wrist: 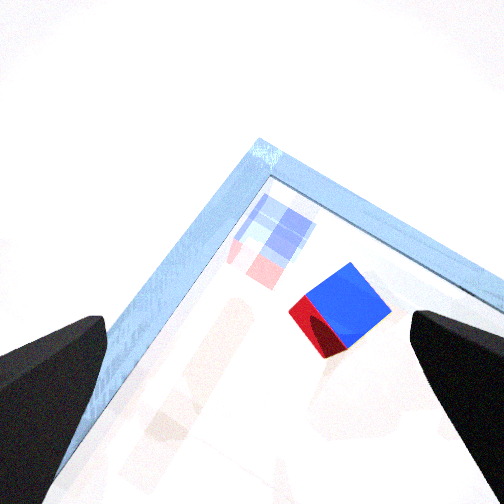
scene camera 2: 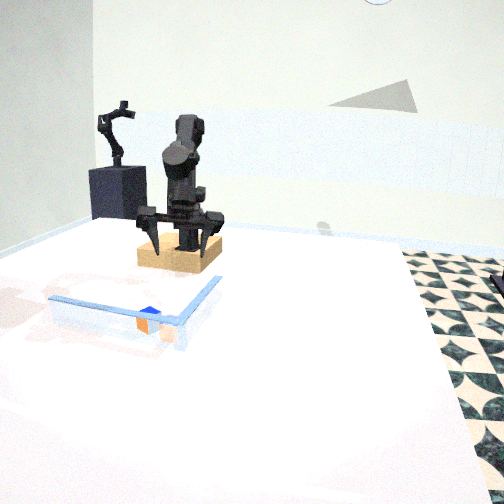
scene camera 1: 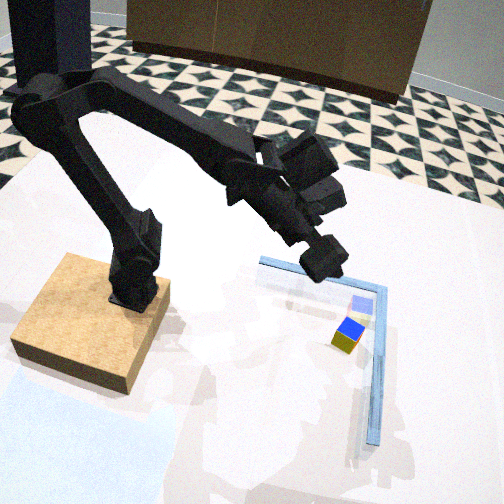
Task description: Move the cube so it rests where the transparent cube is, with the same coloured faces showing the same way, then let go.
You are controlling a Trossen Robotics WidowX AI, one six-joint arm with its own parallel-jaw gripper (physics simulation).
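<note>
The cube (scene camera 1: 348, 334) lies on the white table inside the corner of a light blue L-shaped rail, blue face up, yellow side toward scene camera 1. In the wrist view the cube (wrist: 339, 310) shows blue on top and red on its side. In scene camera 2 the cube (scene camera 2: 150, 318) shows blue on top and orange at the front. The transparent cube (scene camera 1: 362, 306) sits just beyond it in the rail corner, also in the wrist view (wrist: 275, 232). My gripper (scene camera 1: 322, 225) hovers above and left of the cube, open and empty.
The light blue rail (scene camera 1: 375, 370) borders the cube on two sides. The arm stands on a wooden block (scene camera 1: 92, 320). A checkered floor and a brown cabinet lie beyond the table.
</note>
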